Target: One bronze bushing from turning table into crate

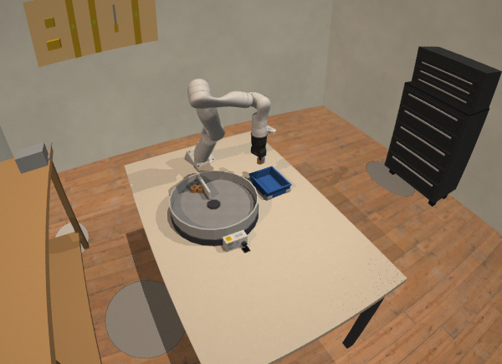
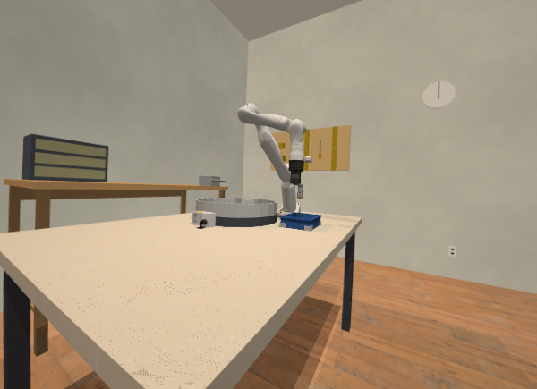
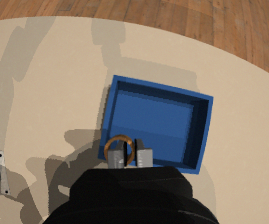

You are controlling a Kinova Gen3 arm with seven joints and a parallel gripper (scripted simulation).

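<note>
Right now the blue crate is 40 mm ahead of my hand, 30 mm to the left of it and 130 mm below it. Also, from my hand: grey turning table: 100 mm ahead, 320 mm to the right, 100 mm below.
</note>
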